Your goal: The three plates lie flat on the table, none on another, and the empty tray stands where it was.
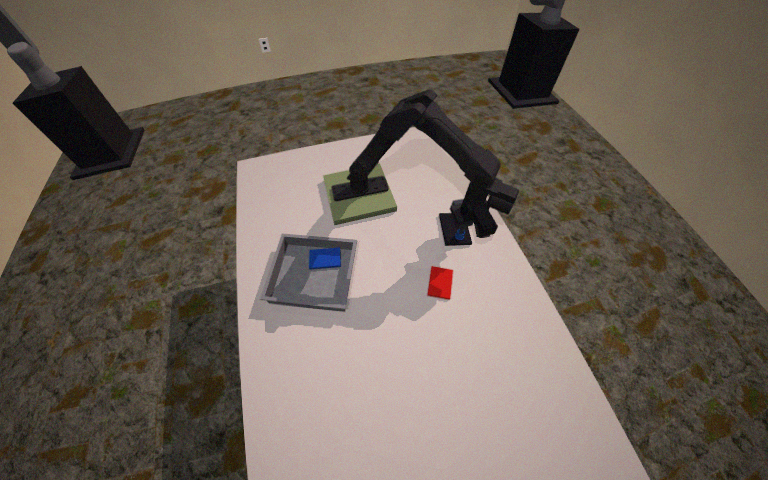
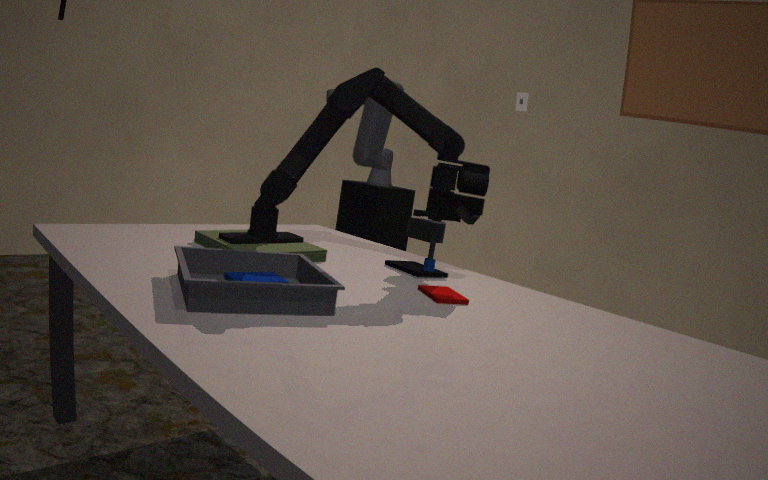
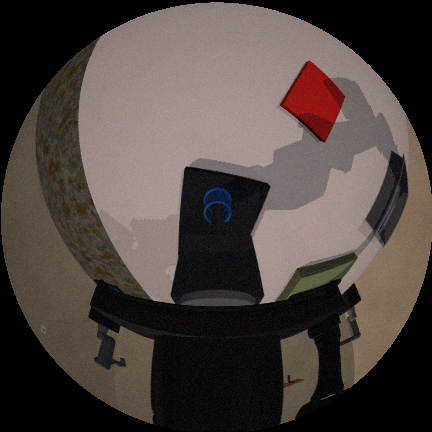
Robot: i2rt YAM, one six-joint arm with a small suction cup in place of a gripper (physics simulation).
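Seen in the pictures: hand, its tool point: (image 1: pixel 458 238) (image 2: pixel 427 274) (image 3: pixel 216 194); arm's base, origin of its link: (image 1: pixel 360 189) (image 2: pixel 261 239) (image 3: pixel 314 291).
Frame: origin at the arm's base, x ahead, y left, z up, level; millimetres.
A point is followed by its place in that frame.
My suction cup (image 1: pixel 459 234) (image 2: pixel 429 265) (image 3: pixel 217 206) {x 275, y 277, z -25 mm} presses on a black plate (image 1: pixel 452 227) {x 234, y 270, z -15 mm} (image 2: pixel 410 268) {x 252, y 241, z -14 mm} (image 3: pixel 238 193) {x 282, y 255, z -13 mm}, which sits at or just above the table near its right edge. A red plate (image 1: pixel 440 282) {x 414, y 160, z -18 mm} (image 2: pixel 442 294) {x 424, y 145, z -18 mm} (image 3: pixel 313 99) {x 404, y 173, z -18 mm} lies flat on the table a little nearer the front. A blue plate (image 1: pixel 325 257) {x 245, y -163, z -14 mm} (image 2: pixel 254 277) {x 247, y -171, z -14 mm} lies inside the grey tray (image 1: pixel 272 269) {x 269, y -322, z 22 mm} (image 2: pixel 254 302) {x 386, y -258, z -9 mm} (image 3: pixel 387 201) {x 305, y -90, z 10 mm} on the table's left side.
The arm's base stands on a green pad (image 1: pixel 369 204) {x 79, y 17, z -1 mm} (image 2: pixel 291 249) {x 96, y 17, z -1 mm} (image 3: pixel 318 273) {x 108, y 55, z -2 mm} behind the tray. The table's right edge (image 1: pixel 518 242) {x 339, y 466, z -27 mm} is close to the black plate. Black pedestals (image 1: pixel 534 51) (image 2: pixel 374 211) stand on the floor around the table.
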